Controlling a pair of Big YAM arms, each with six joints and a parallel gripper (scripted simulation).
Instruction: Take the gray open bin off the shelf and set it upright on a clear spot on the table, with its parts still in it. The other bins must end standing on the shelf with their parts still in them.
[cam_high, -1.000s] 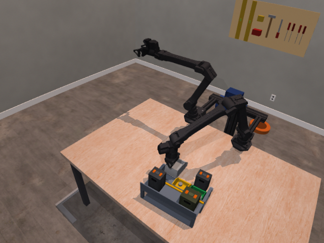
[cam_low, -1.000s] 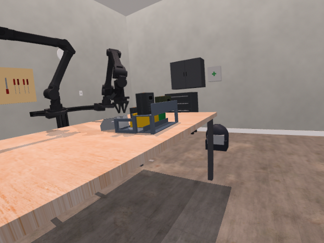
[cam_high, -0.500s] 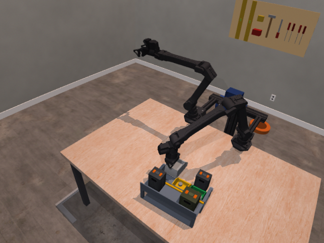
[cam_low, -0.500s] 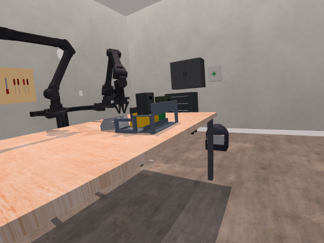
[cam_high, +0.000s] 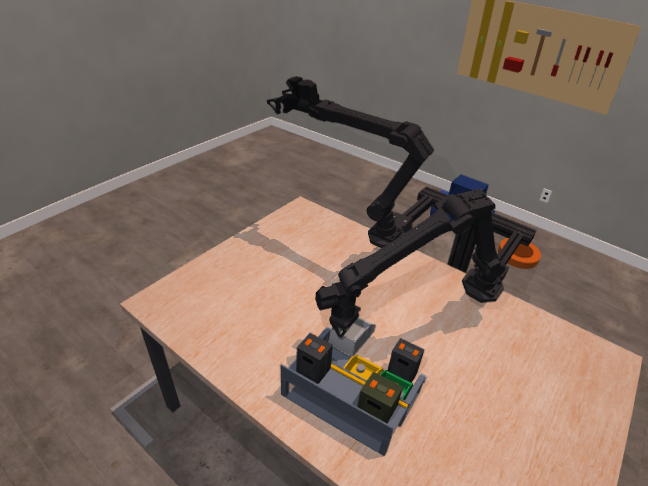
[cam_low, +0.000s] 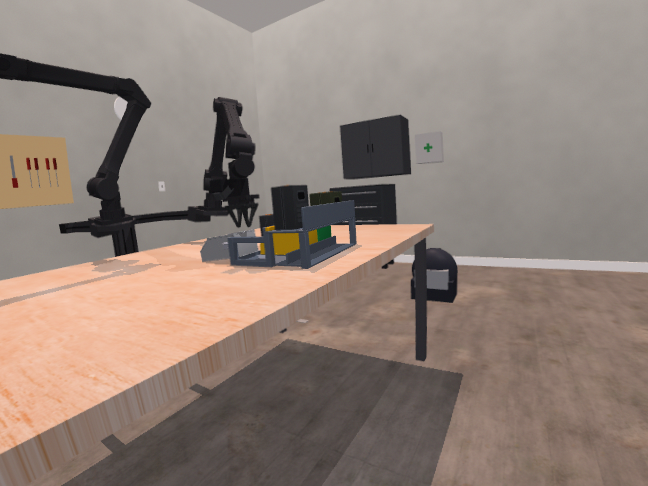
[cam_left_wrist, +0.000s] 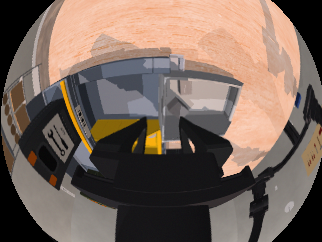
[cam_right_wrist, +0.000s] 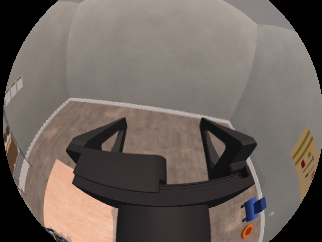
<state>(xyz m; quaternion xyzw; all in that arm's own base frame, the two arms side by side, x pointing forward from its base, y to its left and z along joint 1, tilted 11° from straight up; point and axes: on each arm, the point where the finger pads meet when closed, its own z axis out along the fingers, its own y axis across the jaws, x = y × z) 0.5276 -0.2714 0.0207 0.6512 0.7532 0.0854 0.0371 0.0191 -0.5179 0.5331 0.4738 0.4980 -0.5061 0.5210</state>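
Right now the gray open bin is 8 cm behind my left hand, 7 cm below it and 1 cm to the right of it. From my left hand the other things lie so: yellow bin: 13 cm to the left, 7 cm below, 7 cm ahead; gray shelf: 14 cm to the left, 10 cm ahead, 5 cm below; green bin: 24 cm to the left, 7 cm below, 5 cm ahead.
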